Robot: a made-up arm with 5 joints.
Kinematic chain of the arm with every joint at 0, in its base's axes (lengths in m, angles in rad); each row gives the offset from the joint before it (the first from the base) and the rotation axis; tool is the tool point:
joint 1: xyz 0 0 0.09 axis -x
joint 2: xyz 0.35 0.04 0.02 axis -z
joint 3: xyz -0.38 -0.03 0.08 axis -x
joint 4: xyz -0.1 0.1 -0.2 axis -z
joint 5: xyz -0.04 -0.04 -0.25 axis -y
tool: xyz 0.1 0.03 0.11
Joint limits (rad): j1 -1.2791..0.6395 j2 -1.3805..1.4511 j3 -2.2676..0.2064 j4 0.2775..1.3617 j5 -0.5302..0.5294
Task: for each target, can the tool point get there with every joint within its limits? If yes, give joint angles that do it. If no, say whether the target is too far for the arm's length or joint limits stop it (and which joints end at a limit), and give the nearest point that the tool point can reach.
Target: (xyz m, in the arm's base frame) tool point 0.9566 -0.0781 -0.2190
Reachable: no: joint limits stop it (at a limit: joint 1, joint 2, joint 4, joint 5) | nearest point 0.6215 0.3007 -0.2768 | short by 0.509 m
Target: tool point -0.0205 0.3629 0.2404
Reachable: yes | joints -0.6226 0.1440 -0.8997 0.5597 -0.2252
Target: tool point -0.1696 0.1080 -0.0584
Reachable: yes | joints 0.1366 -0.3914 -0.8972 1.1101 -0.3899
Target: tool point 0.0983 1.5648 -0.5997
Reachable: no: too far | nearest point 0.2595 0.6244 -0.1177 | short by 1.069 m
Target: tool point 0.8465 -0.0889 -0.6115
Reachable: no: joint limits stop it (at a limit: joint 2, joint 3, joint 4, joint 5) | nearest point 0.3741 -0.0669 -0.4380 | short by 0.504 m
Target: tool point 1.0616 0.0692 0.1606
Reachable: no: joint limits stop it (at a limit: joint 2, joint 4, joint 5) | nearest point 0.6789 0.3289 0.4255 | short by 0.533 m
